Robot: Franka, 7 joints.
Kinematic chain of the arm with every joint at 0, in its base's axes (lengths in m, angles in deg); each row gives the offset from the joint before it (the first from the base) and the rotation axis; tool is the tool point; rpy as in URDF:
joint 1: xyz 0 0 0.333 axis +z
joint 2: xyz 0 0 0 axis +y
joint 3: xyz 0 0 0.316 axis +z
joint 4: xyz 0.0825 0 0 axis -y
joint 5: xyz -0.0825 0 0.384 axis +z
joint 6: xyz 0 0 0 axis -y
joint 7: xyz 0.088 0 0 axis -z
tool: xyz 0 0 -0.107 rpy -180 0 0
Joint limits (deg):
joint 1: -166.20..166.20
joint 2: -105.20..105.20
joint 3: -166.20..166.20
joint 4: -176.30..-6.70
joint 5: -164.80..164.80
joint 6: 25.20..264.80
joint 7: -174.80..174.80
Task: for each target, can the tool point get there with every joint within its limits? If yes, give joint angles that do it. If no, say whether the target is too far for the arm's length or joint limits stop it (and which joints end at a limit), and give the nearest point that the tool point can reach.
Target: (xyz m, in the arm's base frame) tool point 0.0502 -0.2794 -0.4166
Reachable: no: joint limits stop it (at a limit: joint 2) | nearest point 0.0502 -0.2793 -0.3608 | short by 0.056 m
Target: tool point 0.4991 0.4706 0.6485
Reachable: yes | joints 42.18 45.55 -19.70 -46.31 134.51 50.23 86.75
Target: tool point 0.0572 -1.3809 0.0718
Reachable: no: too far | nearest point 0.0349 -0.8422 0.1737 | short by 0.549 m
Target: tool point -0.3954 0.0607 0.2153
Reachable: yes | joints -73.10 -35.67 -102.89 -141.50 103.13 206.84 -143.87
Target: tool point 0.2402 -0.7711 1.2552
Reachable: no: too far | nearest point 0.1681 -0.5396 0.9784 | short by 0.368 m
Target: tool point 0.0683 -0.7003 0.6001
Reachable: yes | joints -58.90 19.68 -31.02 -83.85 -9.05 145.34 28.93
